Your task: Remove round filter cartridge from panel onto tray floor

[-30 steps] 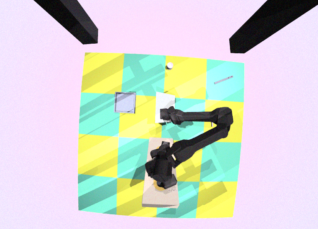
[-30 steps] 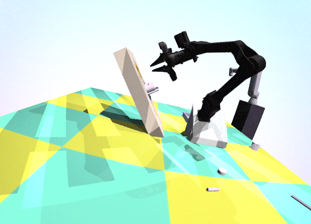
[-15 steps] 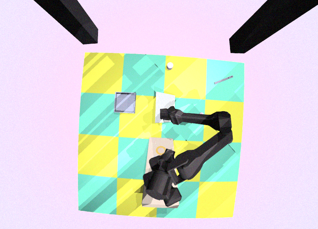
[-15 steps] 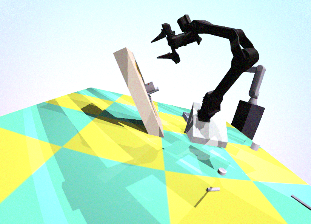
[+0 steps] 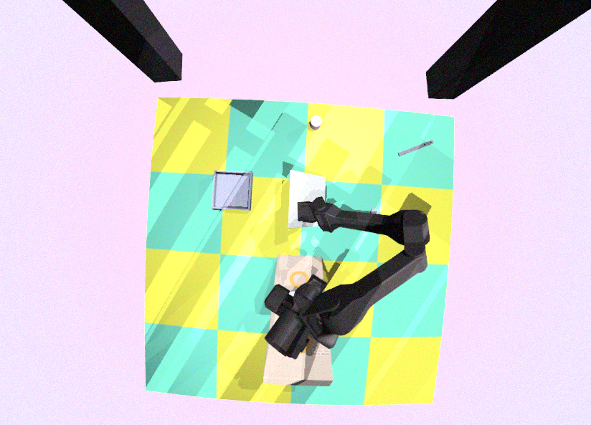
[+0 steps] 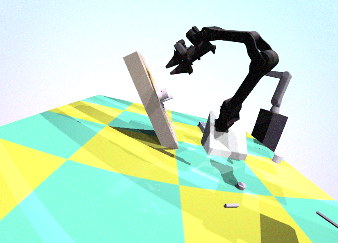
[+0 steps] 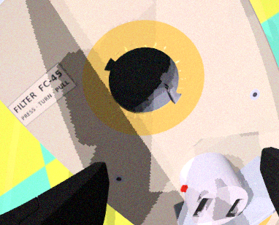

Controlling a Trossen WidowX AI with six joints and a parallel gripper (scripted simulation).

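Right now my gripper tip is 1 cm to the right of the round filter cartridge and 10 cm above it. From my gripper tip the other things lie so: short peg: 20 cm behind, 41 cm to the left, 29 cm below; beige service panel: 4 cm ahead, 12 cm below; grey tray: 39 cm behind, 25 cm to the right, 29 cm below.
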